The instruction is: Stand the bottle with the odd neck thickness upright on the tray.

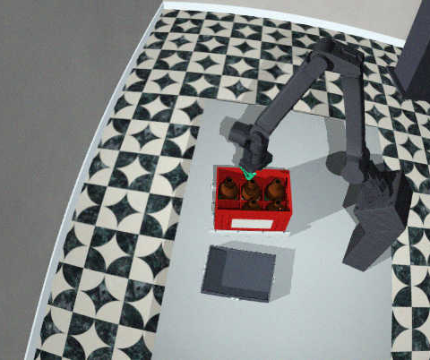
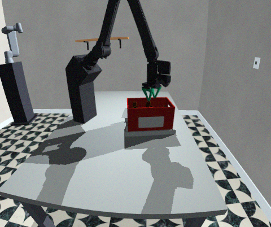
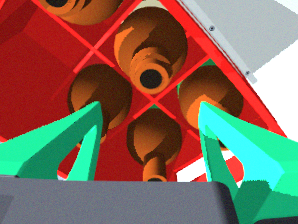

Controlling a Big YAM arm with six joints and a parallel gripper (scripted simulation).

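Now: hand 4 cm to the right of the crate and 13 cm above it. Round my hand: dark grey tray: 6 cm ahead, 31 cm to the left, 20 cm below; then glass bottle: 13 cm below.
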